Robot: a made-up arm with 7 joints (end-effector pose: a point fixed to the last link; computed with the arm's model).
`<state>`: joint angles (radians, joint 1 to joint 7).
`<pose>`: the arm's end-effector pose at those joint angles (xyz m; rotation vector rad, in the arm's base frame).
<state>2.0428 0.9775 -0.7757 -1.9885 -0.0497 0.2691 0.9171</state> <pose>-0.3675 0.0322 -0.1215 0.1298 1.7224 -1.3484</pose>
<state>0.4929 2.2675 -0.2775 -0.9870 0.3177 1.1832 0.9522</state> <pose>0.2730 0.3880 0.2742 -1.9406 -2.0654 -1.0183</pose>
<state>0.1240 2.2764 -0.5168 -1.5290 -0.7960 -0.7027 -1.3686</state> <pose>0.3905 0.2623 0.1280 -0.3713 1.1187 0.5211</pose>
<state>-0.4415 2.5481 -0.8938 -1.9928 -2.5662 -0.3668 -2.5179</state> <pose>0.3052 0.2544 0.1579 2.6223 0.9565 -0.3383</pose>
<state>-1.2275 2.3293 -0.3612 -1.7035 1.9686 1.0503 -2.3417</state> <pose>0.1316 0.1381 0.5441 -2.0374 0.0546 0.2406</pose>
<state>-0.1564 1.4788 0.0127 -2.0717 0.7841 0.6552 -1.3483</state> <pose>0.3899 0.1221 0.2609 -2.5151 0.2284 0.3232</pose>
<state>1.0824 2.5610 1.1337 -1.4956 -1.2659 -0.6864 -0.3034</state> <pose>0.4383 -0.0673 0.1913 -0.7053 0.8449 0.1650</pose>
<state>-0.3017 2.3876 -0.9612 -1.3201 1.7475 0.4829 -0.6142</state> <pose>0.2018 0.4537 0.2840 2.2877 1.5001 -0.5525</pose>
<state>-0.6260 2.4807 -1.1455 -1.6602 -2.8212 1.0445 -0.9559</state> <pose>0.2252 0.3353 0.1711 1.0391 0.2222 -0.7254</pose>
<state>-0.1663 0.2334 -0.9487 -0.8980 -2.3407 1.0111 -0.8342</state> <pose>0.2447 -0.1158 -0.2263 -1.0841 0.0109 -0.4478</pose>
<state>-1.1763 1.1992 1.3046 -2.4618 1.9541 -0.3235 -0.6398</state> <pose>-0.2163 0.1175 0.3909 0.3692 -2.3849 1.7624</pose>
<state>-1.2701 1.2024 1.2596 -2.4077 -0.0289 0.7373 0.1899</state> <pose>-0.2361 0.2040 0.2807 0.8022 -0.6591 2.3544</pose>
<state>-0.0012 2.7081 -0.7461 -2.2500 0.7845 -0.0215 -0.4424</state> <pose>0.3547 0.2522 0.0906 -2.3710 0.0191 1.2716</pose>
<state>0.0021 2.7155 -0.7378 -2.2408 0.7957 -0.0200 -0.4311</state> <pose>0.3561 0.2536 0.0949 -2.3809 -0.0034 1.2647</pose>
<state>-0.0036 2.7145 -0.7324 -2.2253 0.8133 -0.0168 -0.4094</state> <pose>0.3575 0.2565 0.1019 -2.4156 -0.0410 1.2501</pose>
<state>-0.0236 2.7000 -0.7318 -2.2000 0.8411 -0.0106 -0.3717</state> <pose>0.3587 0.2619 0.1130 -2.4894 -0.1022 1.2223</pose>
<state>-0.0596 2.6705 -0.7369 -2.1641 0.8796 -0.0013 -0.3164</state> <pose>0.3588 0.2700 0.1278 -2.6066 -0.1877 1.1780</pose>
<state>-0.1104 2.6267 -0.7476 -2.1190 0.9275 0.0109 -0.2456</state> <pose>0.3572 0.2803 0.1445 -2.7631 -0.2917 1.1159</pose>
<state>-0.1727 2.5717 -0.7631 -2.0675 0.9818 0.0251 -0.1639</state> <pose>0.3536 0.2917 0.1608 2.9296 0.4020 -1.0310</pose>
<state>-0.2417 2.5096 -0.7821 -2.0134 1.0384 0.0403 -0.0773</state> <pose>0.3488 0.3029 0.1741 2.7960 0.4575 -0.8424</pose>
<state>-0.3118 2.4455 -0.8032 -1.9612 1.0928 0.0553 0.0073</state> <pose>0.3439 0.3123 0.1830 2.6484 0.4858 -0.6791</pose>
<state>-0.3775 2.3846 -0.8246 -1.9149 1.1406 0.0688 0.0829</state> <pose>0.3402 0.3192 0.1876 2.5049 0.4922 -0.5514</pose>
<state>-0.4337 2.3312 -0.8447 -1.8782 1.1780 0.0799 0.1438</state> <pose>0.3383 0.3231 0.1885 2.3818 0.4853 -0.4626</pose>
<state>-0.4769 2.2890 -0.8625 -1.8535 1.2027 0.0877 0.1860</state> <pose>0.3378 0.3244 0.1870 2.2914 0.4730 -0.4102</pose>
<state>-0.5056 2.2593 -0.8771 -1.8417 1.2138 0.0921 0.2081</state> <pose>0.3386 0.3239 0.1838 2.2389 0.4600 -0.3888</pose>
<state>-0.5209 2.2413 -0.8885 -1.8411 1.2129 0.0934 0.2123</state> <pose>0.3399 0.3223 0.1798 2.2211 0.4486 -0.3910</pose>
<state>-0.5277 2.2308 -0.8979 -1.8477 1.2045 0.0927 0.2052</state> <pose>0.3415 0.3201 0.1753 2.2252 0.4381 -0.4071</pose>
